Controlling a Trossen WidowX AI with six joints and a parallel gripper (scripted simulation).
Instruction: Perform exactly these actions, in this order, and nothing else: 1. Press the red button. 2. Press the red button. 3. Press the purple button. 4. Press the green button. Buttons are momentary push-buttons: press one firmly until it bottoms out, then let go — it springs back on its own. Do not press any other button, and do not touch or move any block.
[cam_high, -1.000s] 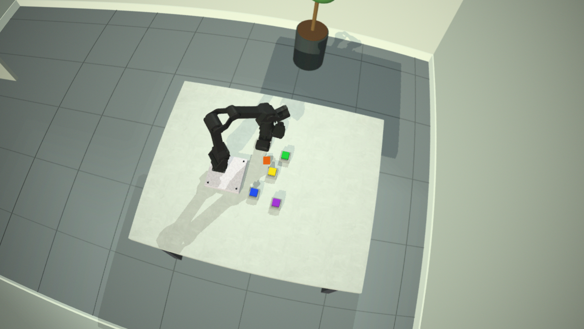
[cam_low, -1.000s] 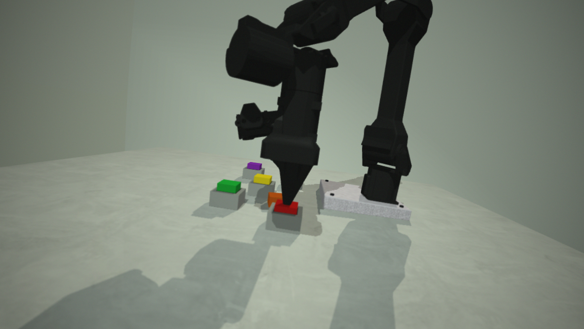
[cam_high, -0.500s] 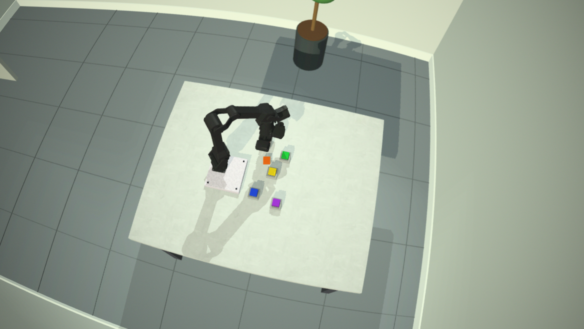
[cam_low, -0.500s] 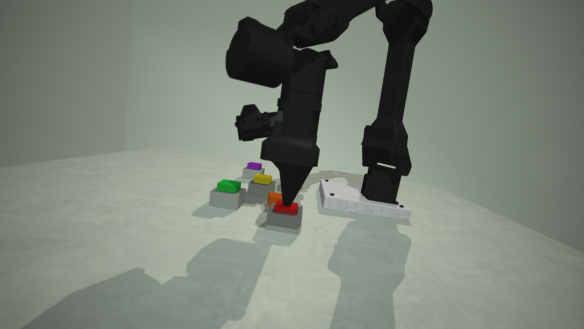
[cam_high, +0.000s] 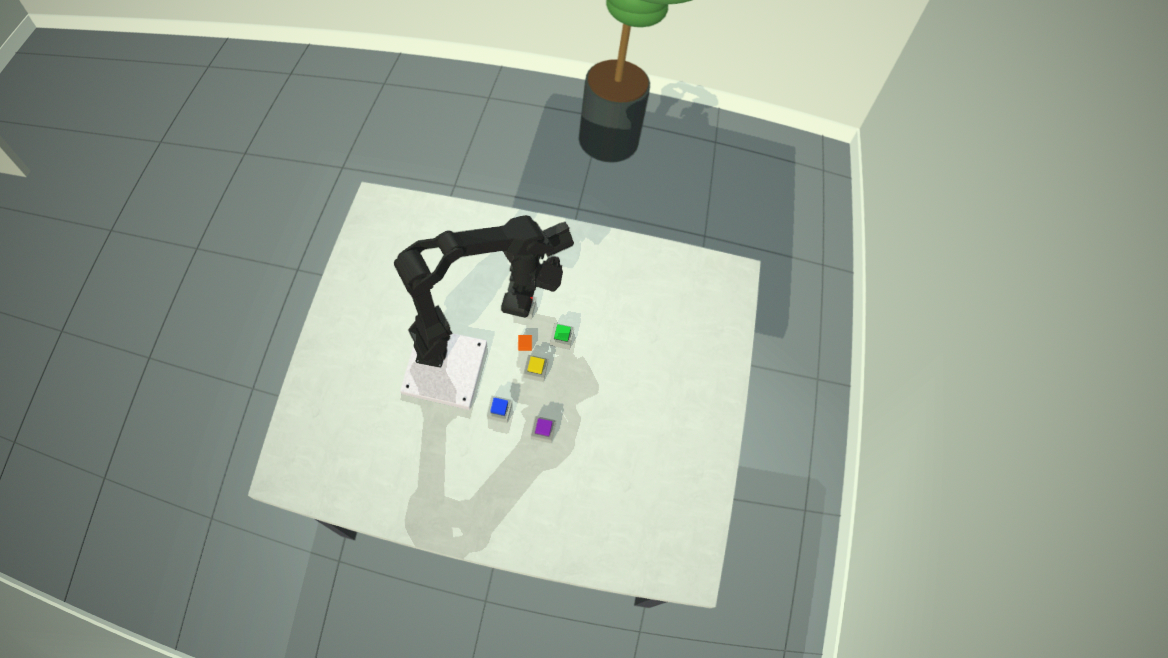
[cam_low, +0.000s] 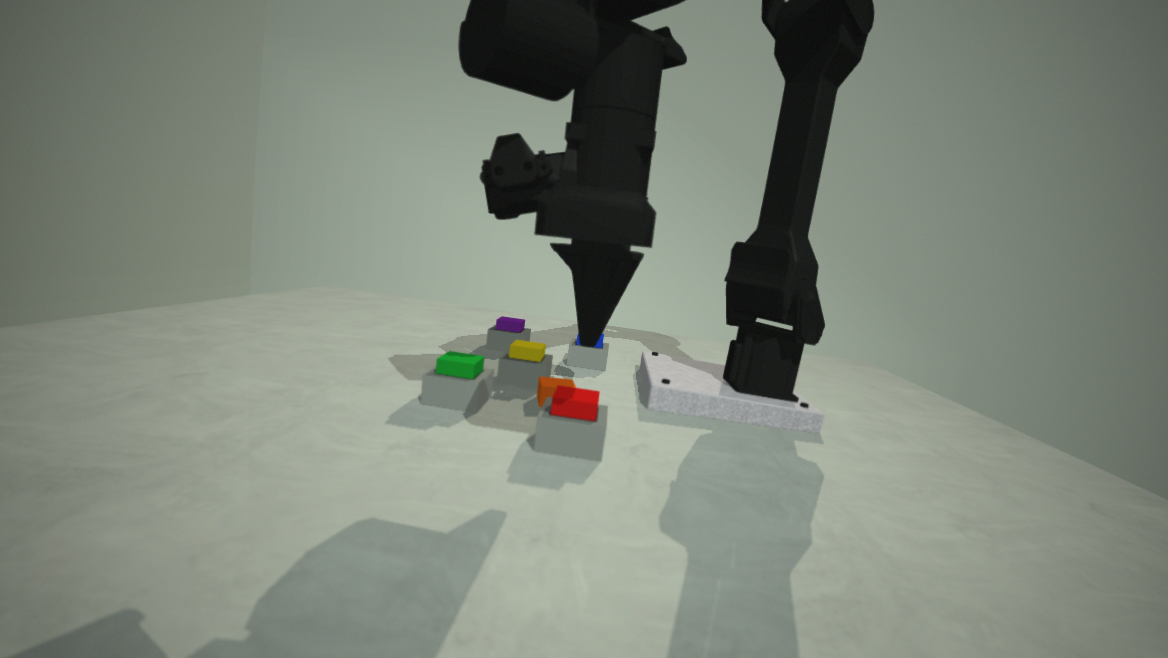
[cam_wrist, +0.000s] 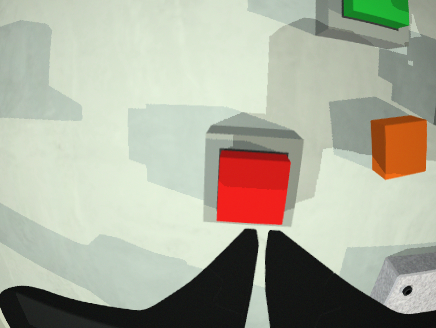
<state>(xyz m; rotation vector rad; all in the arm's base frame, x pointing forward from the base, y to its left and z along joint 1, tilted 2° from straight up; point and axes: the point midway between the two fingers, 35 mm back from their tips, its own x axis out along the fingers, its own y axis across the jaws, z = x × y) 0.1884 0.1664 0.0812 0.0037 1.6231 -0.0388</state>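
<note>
The red button is 40 mm below my gripper tip. The rest, counted from my gripper tip: orange block: 20 mm ahead, 90 mm to the right, 70 mm below; green button: 110 mm ahead, 60 mm to the right, 40 mm below; yellow button: 60 mm ahead, 150 mm to the right, 40 mm below.
</note>
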